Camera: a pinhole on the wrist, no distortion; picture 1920 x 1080 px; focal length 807.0 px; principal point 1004.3 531.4 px. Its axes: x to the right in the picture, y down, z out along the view. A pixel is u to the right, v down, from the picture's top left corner.
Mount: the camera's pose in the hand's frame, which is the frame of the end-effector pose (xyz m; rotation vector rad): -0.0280 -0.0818 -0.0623 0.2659 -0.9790 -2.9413
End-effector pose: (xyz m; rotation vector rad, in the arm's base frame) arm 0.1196 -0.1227 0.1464 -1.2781 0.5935 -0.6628
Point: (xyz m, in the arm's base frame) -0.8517 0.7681 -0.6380
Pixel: outside the picture
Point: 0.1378 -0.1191 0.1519
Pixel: 568 396
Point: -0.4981 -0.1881 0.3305
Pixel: behind the camera
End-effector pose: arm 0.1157 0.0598 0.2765 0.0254 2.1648 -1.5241
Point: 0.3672 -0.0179 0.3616
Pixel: 1607 843
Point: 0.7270 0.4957 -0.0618
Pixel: outside the picture
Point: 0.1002 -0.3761 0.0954
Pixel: 378 1005
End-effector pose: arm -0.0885 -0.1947 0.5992 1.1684 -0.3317 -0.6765
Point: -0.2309 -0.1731 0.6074
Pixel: 1382 753
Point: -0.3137 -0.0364 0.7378
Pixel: 1726 343
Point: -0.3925 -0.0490 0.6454
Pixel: outside the picture
